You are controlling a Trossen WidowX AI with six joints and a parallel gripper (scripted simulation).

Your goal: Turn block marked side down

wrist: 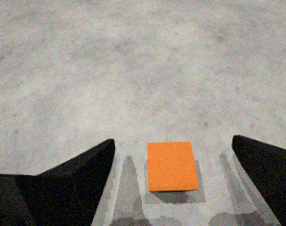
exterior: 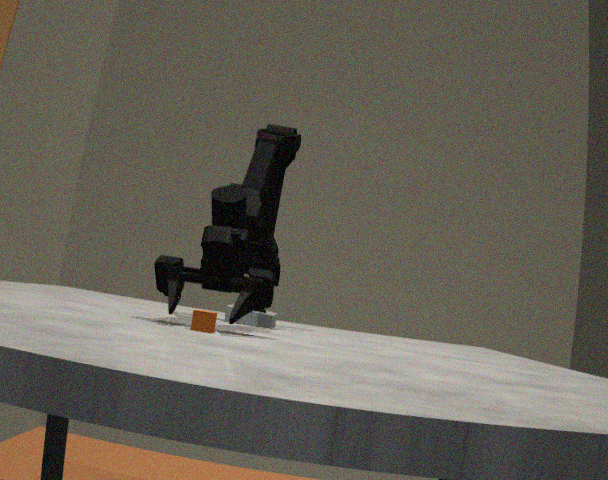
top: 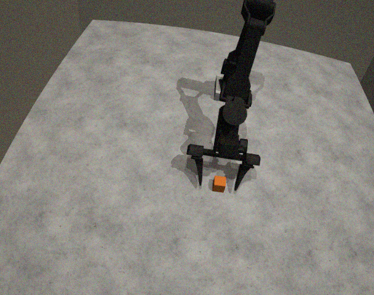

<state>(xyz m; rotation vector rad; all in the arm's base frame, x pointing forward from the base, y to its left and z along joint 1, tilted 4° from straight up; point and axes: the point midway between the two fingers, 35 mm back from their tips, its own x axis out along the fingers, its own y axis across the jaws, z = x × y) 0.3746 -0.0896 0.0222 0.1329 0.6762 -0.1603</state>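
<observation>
My gripper tip is now 2 cm past the block, 1 cm to the right of it and 1 cm above it.
</observation>
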